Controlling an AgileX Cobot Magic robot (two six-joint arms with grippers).
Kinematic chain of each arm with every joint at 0, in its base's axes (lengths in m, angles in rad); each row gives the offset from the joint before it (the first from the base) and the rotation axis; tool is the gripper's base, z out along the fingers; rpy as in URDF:
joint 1: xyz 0 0 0.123 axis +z
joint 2: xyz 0 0 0 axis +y
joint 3: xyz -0.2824 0 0.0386 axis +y
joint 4: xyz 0.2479 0 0.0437 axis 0.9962 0 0.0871
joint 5: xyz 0 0 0 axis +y
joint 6: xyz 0.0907 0 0.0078 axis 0.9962 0 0.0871
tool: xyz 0 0 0 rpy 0 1.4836 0
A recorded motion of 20 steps. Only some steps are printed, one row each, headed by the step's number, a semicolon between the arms.
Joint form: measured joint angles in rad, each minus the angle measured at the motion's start. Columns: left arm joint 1, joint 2, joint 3, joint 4, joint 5, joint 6; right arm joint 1, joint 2, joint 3, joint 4, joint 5, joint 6.
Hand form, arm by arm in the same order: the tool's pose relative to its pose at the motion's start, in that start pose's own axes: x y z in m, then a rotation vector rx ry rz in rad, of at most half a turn. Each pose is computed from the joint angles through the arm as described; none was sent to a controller.
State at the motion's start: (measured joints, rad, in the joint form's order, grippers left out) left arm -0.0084 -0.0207 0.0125 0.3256 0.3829 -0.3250; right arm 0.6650 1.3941 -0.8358 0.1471 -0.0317 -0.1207
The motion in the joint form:
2: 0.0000 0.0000 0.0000 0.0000 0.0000 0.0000; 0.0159 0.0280 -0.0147 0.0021 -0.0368 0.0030
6: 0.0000 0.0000 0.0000 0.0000 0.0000 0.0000; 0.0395 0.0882 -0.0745 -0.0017 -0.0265 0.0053
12: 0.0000 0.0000 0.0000 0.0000 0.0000 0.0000; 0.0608 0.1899 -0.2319 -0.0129 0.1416 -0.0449
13: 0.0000 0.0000 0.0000 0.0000 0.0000 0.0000; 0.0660 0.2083 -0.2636 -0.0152 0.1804 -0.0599
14: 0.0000 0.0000 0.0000 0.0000 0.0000 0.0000; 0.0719 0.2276 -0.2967 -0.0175 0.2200 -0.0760
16: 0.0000 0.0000 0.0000 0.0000 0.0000 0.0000; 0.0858 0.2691 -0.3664 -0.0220 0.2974 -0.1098
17: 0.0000 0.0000 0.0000 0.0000 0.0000 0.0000; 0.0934 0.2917 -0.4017 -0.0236 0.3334 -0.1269
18: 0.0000 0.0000 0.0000 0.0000 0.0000 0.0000; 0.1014 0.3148 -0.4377 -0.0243 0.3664 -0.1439
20: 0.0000 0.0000 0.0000 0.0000 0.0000 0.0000; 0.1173 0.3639 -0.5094 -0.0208 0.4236 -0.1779
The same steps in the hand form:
2: 0.0000 0.0000 0.0000 0.0000 0.0000 0.0000; -0.0022 0.0045 0.0072 -0.0096 -0.0229 -0.0016
6: 0.0000 0.0000 0.0000 0.0000 0.0000 0.0000; -0.0079 0.0129 0.0227 -0.0324 -0.0117 -0.0131
12: 0.0000 0.0000 0.0000 0.0000 0.0000 0.0000; -0.0210 0.0243 0.0480 -0.0733 0.0982 -0.0865
13: 0.0000 0.0000 0.0000 0.0000 0.0000 0.0000; -0.0234 0.0270 0.0523 -0.0835 0.1228 -0.1072
14: 0.0000 0.0000 0.0000 0.0000 0.0000 0.0000; -0.0258 0.0300 0.0567 -0.0947 0.1474 -0.1294
16: 0.0000 0.0000 0.0000 0.0000 0.0000 0.0000; -0.0307 0.0370 0.0659 -0.1194 0.1937 -0.1768
17: 0.0000 0.0000 0.0000 0.0000 0.0000 0.0000; -0.0329 0.0408 0.0709 -0.1323 0.2154 -0.2005
18: 0.0000 0.0000 0.0000 0.0000 0.0000 0.0000; -0.0352 0.0449 0.0760 -0.1456 0.2337 -0.2235
20: 0.0000 0.0000 0.0000 0.0000 0.0000 0.0000; -0.0392 0.0535 0.0871 -0.1725 0.2643 -0.2646

